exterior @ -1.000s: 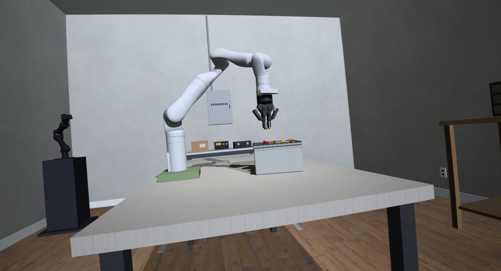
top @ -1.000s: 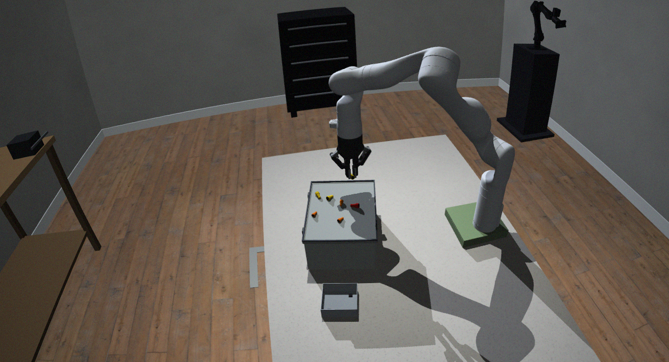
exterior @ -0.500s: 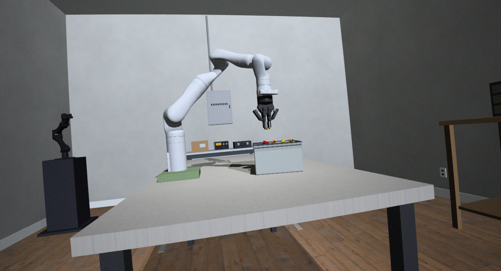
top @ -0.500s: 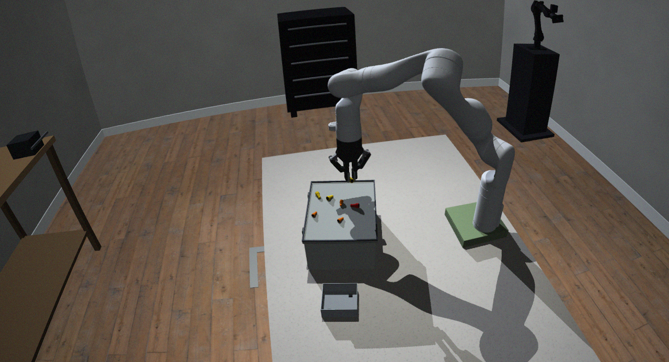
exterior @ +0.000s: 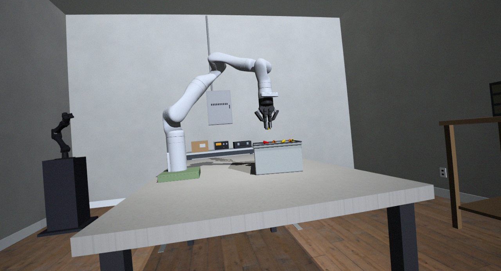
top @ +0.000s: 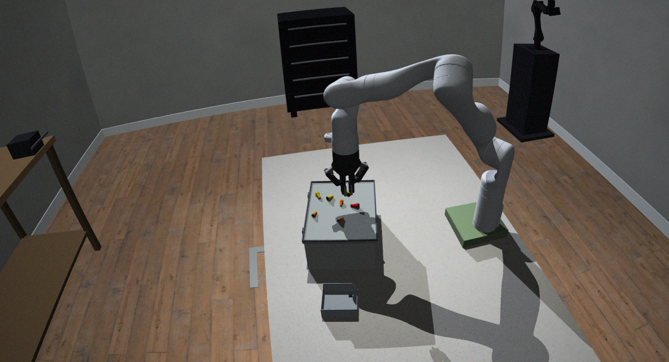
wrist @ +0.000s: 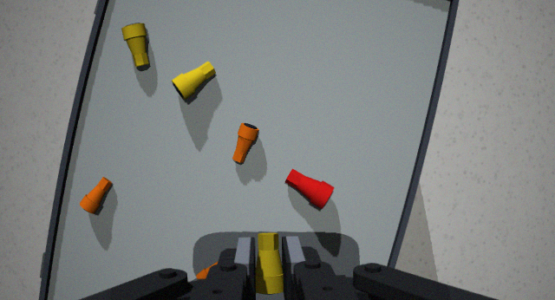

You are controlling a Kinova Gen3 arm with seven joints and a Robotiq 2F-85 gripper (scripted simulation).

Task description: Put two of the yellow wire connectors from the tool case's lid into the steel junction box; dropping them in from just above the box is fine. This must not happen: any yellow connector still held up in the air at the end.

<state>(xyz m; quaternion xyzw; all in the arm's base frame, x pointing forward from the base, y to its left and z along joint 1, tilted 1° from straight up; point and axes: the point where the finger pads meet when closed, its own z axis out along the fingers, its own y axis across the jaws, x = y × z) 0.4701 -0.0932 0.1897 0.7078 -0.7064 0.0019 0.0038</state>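
The red connector is 30 mm behind my hand, 20 mm to the right of it and 80 mm below it. Also, from my hand: tool case 20 mm ahead, 30 mm to the right, 130 mm below.
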